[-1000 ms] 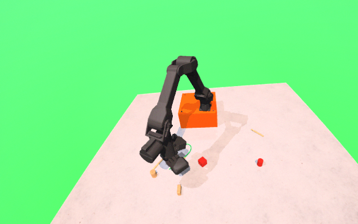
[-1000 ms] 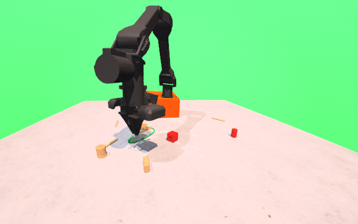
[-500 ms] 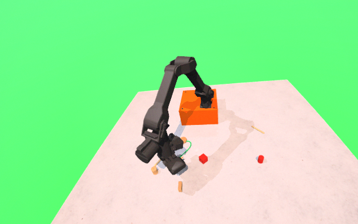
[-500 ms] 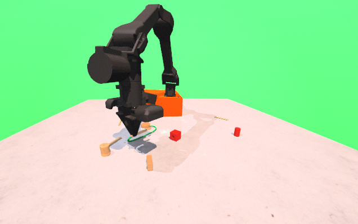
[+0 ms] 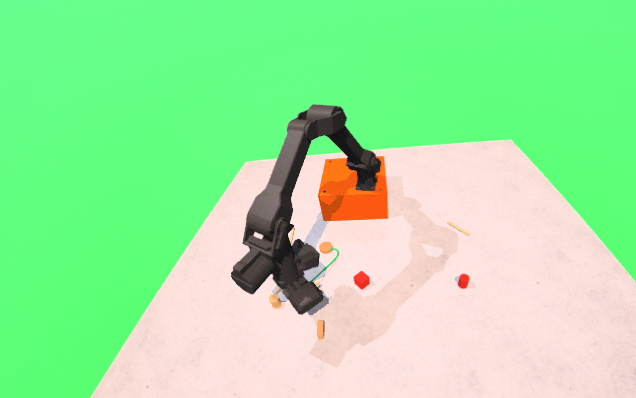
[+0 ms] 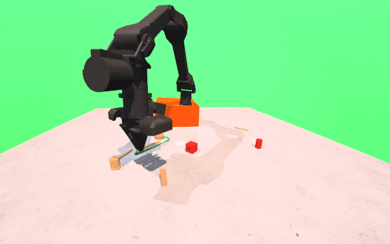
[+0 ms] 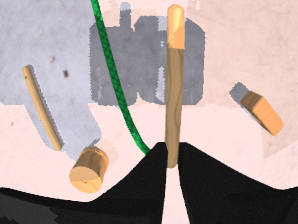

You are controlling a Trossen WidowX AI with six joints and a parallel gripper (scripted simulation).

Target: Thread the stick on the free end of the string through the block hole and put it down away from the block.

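Now: the small wooden block 6 cm to the left of my gripper tip, 5 cm below it and 5 cm ahead of it. Round my gripper tip: thin wooden stick (1 cm to the left, 1 cm behind); then red cube (14 cm to the left, 10 cm behind, 4 cm below); then wooden cylinder (7 cm to the right, 4 cm below).
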